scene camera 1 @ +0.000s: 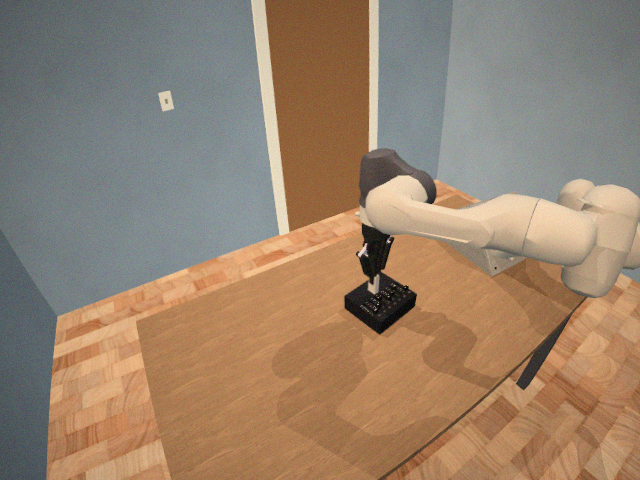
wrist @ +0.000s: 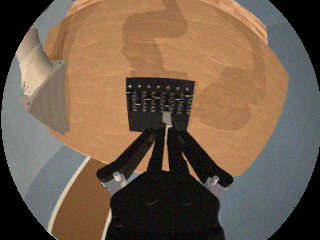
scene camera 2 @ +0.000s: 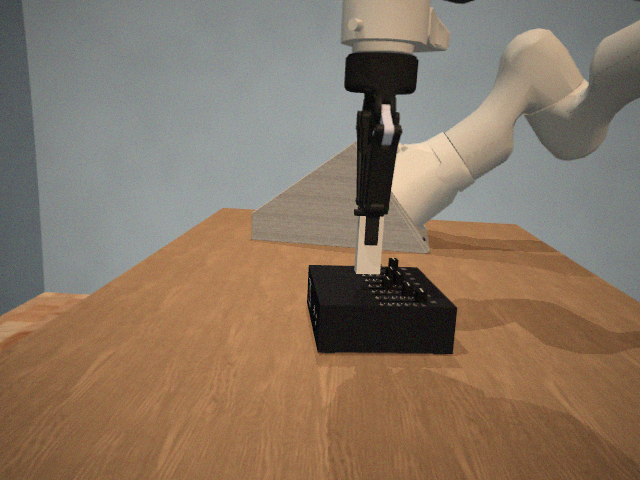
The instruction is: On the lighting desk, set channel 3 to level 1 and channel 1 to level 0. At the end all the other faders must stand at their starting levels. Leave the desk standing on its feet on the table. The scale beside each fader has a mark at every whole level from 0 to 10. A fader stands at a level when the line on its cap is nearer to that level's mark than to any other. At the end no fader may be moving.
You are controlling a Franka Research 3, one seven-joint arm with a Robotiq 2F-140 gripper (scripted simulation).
Path:
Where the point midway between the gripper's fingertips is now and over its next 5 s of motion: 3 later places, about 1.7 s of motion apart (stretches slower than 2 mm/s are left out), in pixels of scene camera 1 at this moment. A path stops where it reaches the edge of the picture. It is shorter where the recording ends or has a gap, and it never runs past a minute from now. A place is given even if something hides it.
The gripper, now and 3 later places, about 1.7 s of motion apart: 373, 291; 374, 295; 379, 298; 379, 296

